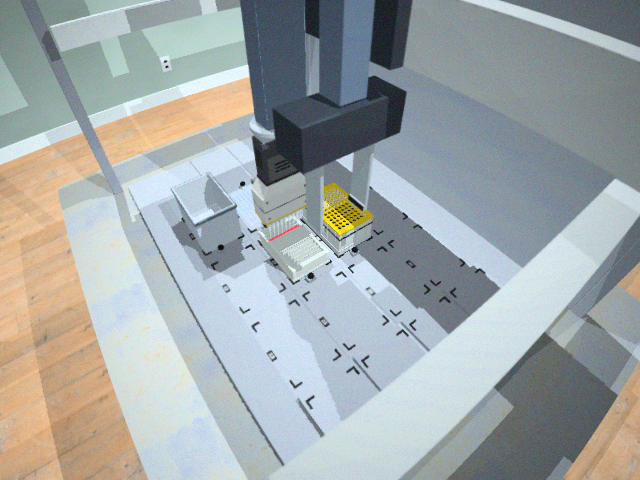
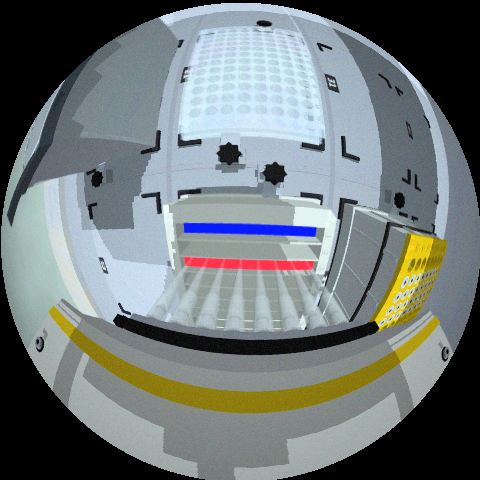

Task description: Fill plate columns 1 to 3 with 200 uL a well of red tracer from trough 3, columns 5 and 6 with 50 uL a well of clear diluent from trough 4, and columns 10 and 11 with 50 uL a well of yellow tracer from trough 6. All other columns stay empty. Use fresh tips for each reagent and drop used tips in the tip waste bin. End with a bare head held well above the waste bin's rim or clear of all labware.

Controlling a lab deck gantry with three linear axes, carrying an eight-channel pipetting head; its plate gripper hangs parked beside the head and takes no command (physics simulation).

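The pipetting head [image 1: 279, 198] [image 2: 250, 400] carries a row of clear tips [image 1: 281, 225] [image 2: 235, 305] over the trough reservoir [image 1: 310, 269] [image 2: 326, 235]. Their lower ends line up with the red tracer [image 1: 284, 233] [image 2: 250, 263]; I cannot tell their depth or whether they hold liquid. The clear plate [image 1: 240, 200] [image 2: 250, 82] lies behind the reservoir, its visible wells showing no colour. The yellow tip rack [image 1: 351, 219] [image 2: 411, 245] has both white tips and dark empty holes. The grey waste bin [image 1: 214, 232] [image 2: 52, 122] stands at the left. My parked gripper [image 1: 338, 217] is open and empty.
A blue strip [image 2: 250, 229] lies in a trough behind the red one. The gripper's long pale fingers hang beside the tip rack. Black knobs [image 2: 229, 153] [image 2: 274, 173] stand between plate and reservoir. A pale frame beam [image 1: 465, 330] crosses the front right.
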